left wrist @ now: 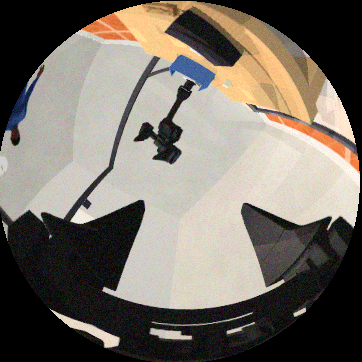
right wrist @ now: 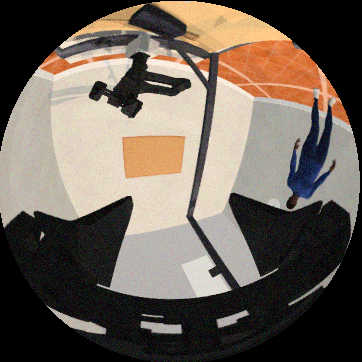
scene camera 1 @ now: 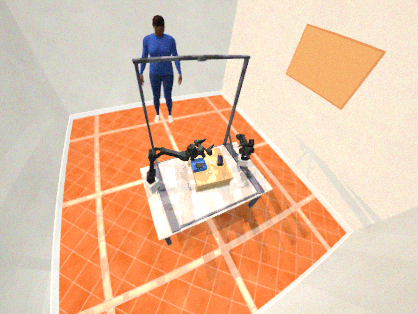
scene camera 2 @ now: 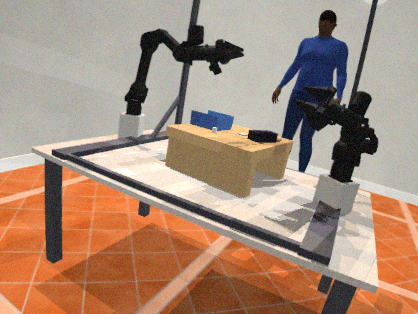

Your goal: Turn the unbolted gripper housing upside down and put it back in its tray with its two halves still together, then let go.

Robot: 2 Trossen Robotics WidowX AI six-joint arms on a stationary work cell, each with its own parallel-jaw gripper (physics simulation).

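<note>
A blue tray sits on a wooden stand. A small dark part, which looks like the gripper housing, lies inside it; its two halves and which way up it is are too small to tell. The tray's walls hide it in scene camera 2. My right gripper is open and empty, high above the stand near the tray. My left gripper is open and empty, in the air on the right of scene camera 2, beyond the black block and apart from the tray.
A black block lies on the wooden stand, beside the tray. A small white piece is near the tray. A dark overhead frame spans the table. A person stands behind.
</note>
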